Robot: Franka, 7 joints.
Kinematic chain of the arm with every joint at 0, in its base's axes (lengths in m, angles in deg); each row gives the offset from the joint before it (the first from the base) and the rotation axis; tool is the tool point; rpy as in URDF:
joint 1: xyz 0 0 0.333 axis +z
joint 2: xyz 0 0 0 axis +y
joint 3: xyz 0 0 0.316 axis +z
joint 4: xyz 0.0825 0 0 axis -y
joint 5: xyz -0.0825 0 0.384 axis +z
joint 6: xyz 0 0 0 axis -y
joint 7: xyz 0.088 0 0 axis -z
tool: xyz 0 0 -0.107 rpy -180 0 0
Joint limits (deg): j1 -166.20..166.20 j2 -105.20..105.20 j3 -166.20..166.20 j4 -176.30..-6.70 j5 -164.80..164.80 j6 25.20..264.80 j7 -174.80..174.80
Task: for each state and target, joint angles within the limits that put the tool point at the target. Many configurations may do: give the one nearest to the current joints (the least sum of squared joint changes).
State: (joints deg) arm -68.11 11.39 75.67 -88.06 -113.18 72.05 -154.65
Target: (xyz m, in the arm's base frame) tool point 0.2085 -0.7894 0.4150
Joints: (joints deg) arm -93.54 61.10 51.31 -52.69 -123.98 99.30 -154.65
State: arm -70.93 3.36 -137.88 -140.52 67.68 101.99 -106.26
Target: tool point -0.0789 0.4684 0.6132
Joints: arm -104.11 22.14 -166.20 -122.15 67.83 110.68 -106.26
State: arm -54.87 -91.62 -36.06 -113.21 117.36 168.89 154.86
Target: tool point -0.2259 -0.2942 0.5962
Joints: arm -46.05 -83.72 -45.50 -138.03 120.17 174.13 154.86
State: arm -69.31 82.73 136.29 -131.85 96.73 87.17 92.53
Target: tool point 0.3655 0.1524 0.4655
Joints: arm -79.28 78.06 96.76 -149.43 92.96 94.34 92.53
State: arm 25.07 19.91 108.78 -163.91 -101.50 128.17 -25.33
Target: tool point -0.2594 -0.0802 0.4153
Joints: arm 41.03 65.81 138.66 -174.67 -102.37 155.28 -25.33
